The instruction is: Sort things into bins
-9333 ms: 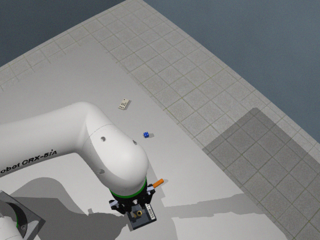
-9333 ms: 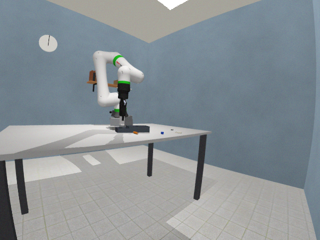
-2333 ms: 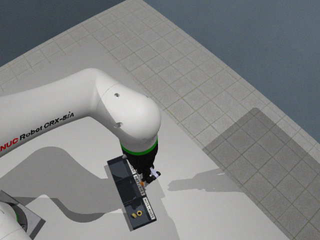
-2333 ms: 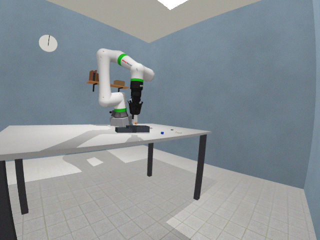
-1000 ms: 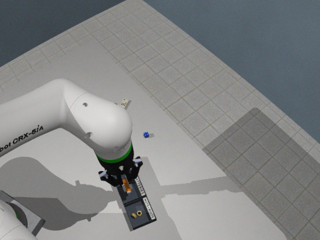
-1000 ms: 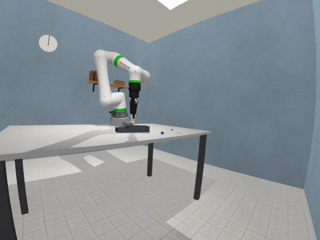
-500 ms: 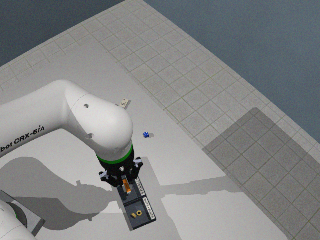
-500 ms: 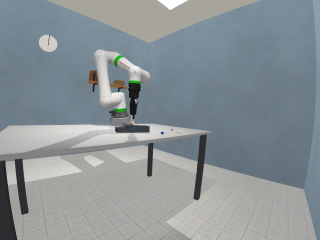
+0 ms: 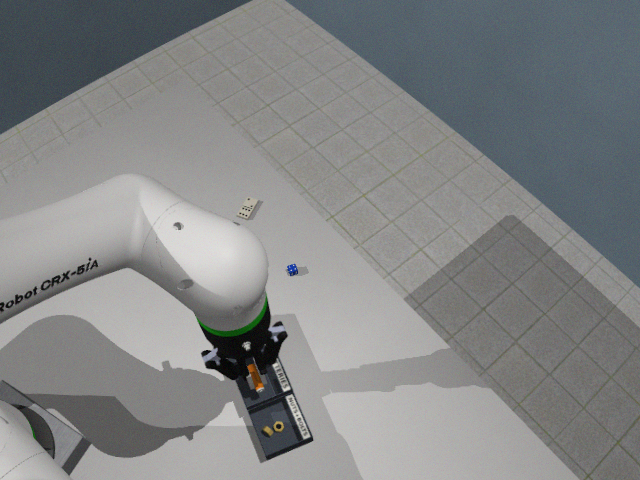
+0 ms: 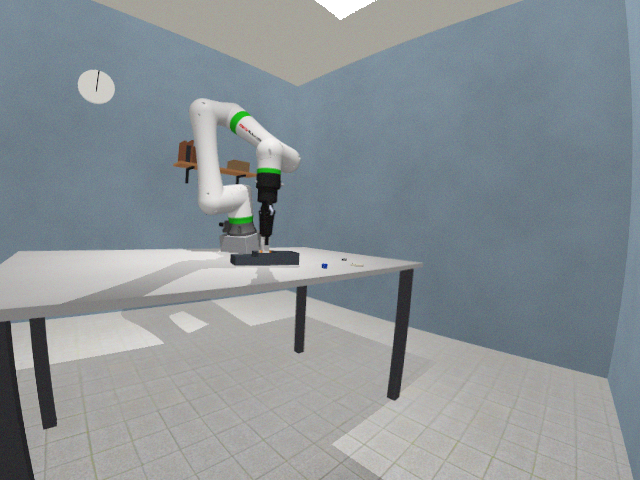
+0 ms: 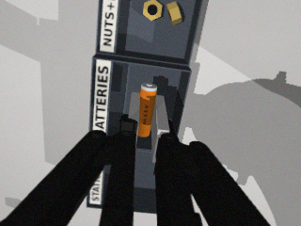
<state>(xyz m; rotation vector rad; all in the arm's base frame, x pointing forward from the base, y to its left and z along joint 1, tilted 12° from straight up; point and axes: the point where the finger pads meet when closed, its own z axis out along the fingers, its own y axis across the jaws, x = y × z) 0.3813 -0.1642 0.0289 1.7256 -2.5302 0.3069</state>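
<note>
Right now the dark three-part bin is 1 cm ahead of my hand and 5 cm below it. From my hand the other things lie so: orange battery: 3 cm below; cream domino: 24 cm ahead, 29 cm to the left, 7 cm below; blue die: 20 cm ahead, 12 cm to the left, 6 cm below.
</note>
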